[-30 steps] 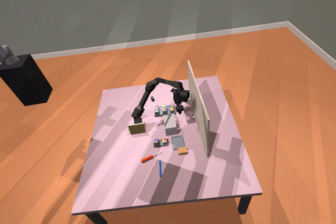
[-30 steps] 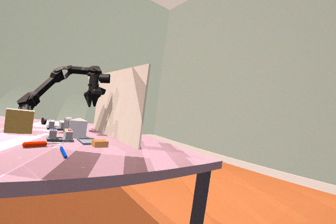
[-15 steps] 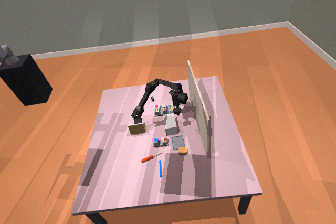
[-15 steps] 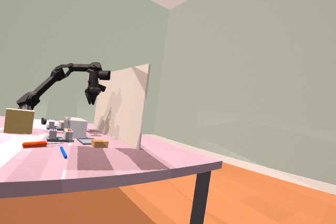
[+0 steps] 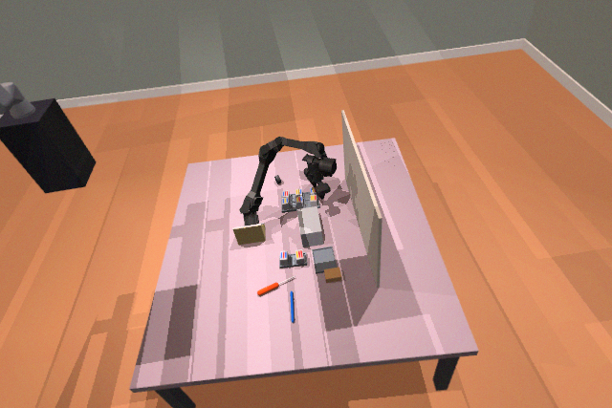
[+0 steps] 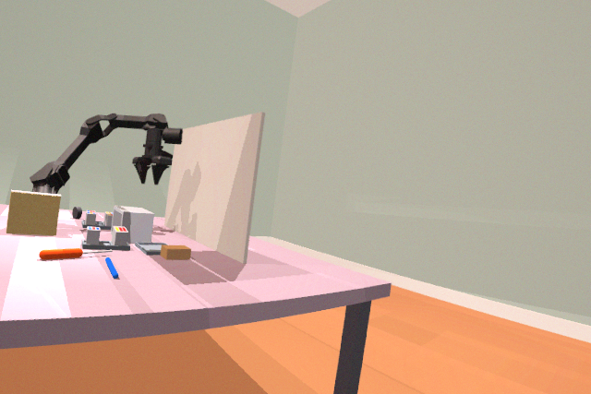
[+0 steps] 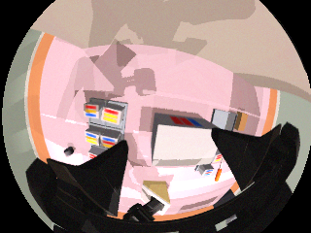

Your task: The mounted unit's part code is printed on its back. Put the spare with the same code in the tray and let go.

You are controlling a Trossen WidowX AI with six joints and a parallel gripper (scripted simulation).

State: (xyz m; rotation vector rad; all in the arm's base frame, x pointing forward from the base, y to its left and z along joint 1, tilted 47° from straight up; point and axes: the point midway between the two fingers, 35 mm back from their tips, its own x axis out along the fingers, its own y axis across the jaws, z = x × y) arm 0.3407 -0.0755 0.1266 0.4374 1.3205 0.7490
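Now: the grey spare 17 cm behind my gripper tip, 17 cm to the left of it and 15 cm below it. The rest, counted from my gripper tip: beige board 18 cm ahead, 8 cm to the right, 4 cm above; grey mounted unit 7 cm behind, 7 cm to the right, 14 cm below; grey tray 3 cm behind, 25 cm to the right, 19 cm below.
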